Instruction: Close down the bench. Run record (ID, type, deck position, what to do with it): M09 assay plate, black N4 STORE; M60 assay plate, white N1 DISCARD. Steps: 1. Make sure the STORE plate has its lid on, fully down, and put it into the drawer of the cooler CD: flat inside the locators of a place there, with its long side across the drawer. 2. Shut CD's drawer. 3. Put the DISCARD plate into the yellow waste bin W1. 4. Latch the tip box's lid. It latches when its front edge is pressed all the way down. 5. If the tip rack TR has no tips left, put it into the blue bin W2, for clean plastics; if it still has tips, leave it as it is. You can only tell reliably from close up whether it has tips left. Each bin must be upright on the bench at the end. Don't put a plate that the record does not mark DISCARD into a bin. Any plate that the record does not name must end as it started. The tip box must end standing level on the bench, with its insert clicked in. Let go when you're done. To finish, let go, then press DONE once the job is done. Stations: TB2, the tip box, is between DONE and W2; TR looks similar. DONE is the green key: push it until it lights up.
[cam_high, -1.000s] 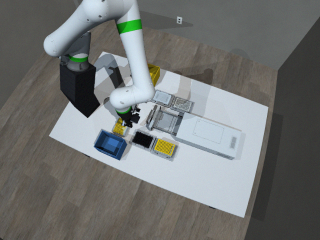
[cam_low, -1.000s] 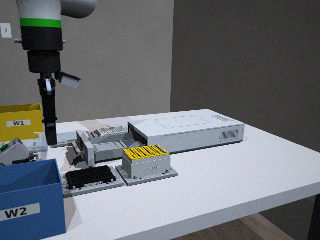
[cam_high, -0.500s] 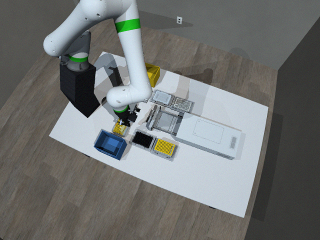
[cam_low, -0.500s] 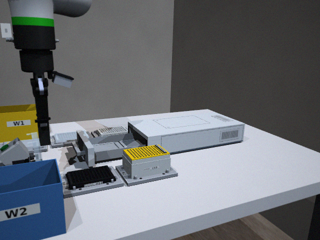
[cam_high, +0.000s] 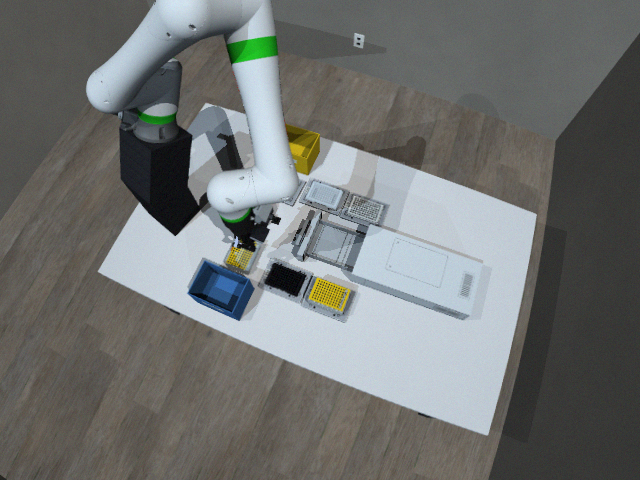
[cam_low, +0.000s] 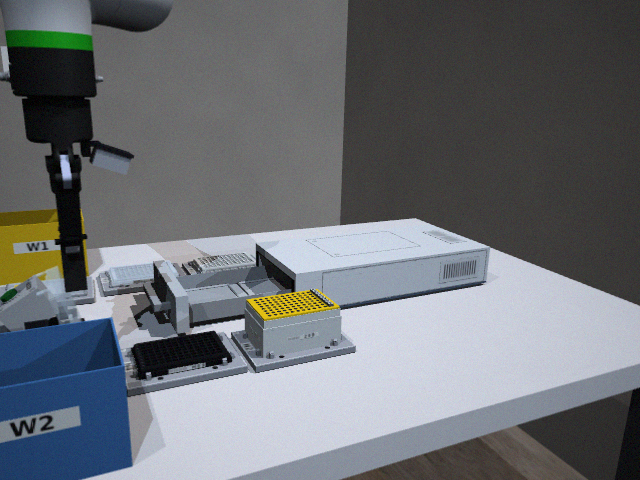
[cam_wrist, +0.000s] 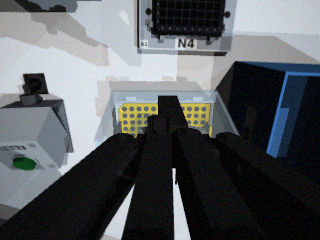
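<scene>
The yellow insert is 5 cm behind my hand and 11 cm below it. Also, from my hand: green done key (8 cm behind, 18 cm to the left, 9 cm below); then blue bin W2 (7 cm behind, 16 cm to the right, 12 cm below); then black plate (13 cm ahead, 4 cm to the right, 14 cm below).
</scene>
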